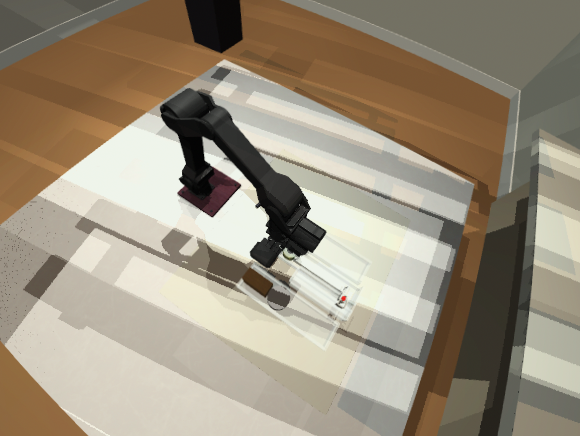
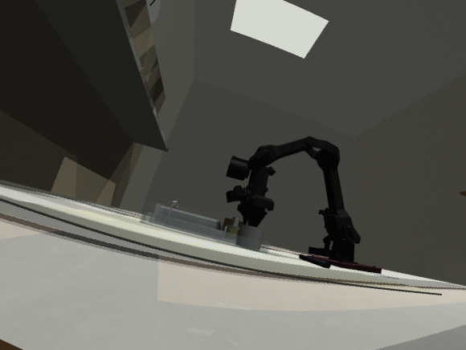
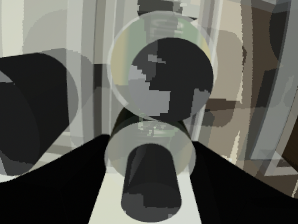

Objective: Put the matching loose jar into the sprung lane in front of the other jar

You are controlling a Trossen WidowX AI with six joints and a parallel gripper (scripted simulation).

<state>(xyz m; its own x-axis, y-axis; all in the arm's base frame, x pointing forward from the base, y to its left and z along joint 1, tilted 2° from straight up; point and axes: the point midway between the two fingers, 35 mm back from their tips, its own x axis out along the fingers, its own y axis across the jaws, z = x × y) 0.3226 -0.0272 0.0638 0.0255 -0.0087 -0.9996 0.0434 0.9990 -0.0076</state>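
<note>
My gripper tip is 1 cm short of the brown box, 13 cm to the left of it and 1 cm below it. Also, from my gripper tip: red mark: 23 cm ahead, 5 cm to the right, 4 cm above.
</note>
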